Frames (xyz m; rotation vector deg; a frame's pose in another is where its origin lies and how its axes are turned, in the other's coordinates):
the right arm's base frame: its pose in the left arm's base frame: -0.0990 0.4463 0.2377 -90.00 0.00 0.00
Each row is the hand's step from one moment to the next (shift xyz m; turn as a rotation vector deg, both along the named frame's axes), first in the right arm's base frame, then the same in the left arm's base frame.
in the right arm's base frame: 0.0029 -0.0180 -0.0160 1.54 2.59 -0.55
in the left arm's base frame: 0.0029 -0.0160 0.0180 1.54 -0.55 -2.59
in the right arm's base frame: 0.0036 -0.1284 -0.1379 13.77 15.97 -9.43
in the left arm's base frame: 0.0036 -0.1379 0.1284 13.77 -9.43 -15.97
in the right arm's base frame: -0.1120 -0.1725 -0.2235 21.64 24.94 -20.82
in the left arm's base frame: -0.1120 -0.2235 0.1725 21.64 -20.82 -24.94
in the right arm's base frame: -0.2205 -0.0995 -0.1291 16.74 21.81 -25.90
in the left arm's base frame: -0.2205 -0.1291 0.0995 16.74 -25.90 -21.81
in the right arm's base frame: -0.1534 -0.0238 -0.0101 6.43 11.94 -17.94
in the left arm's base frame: -0.1534 -0.0101 0.0238 6.43 -17.94 -11.94
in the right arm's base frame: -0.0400 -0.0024 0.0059 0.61 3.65 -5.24
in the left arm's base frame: -0.0400 0.0059 0.0024 0.61 -5.24 -3.65
